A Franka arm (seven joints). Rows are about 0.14 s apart.
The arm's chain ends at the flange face. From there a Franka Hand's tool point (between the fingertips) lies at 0.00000 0.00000 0.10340 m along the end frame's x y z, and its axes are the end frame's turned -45 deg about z.
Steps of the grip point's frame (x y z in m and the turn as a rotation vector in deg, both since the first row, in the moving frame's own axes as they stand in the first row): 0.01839 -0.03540 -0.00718 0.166 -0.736 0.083; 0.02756 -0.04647 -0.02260 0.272 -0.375 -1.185; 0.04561 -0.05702 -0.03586 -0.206 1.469 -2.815; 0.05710 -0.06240 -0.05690 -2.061 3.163 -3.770; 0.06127 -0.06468 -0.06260 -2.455 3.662 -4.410; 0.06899 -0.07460 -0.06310 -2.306 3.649 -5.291; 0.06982 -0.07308 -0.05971 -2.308 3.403 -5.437; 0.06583 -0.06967 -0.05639 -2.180 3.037 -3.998; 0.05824 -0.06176 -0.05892 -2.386 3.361 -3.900
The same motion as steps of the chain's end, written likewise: -0.01088 -0.03876 -0.00717 -0.403 -0.638 0.083; -0.01255 -0.05249 -0.02260 -0.073 -0.457 -1.185; -0.01016 -0.07091 -0.03583 0.893 1.184 -2.815; -0.01036 -0.08288 -0.05668 0.779 3.694 -3.770; -0.01014 -0.08722 -0.06229 0.853 4.325 -4.410; -0.01147 -0.09947 -0.06281 0.950 4.211 -5.291; -0.00951 -0.09931 -0.05944 0.774 4.038 -5.437; -0.00932 -0.09449 -0.05617 0.606 3.689 -3.998; -0.00977 -0.08336 -0.05865 0.689 4.064 -3.900
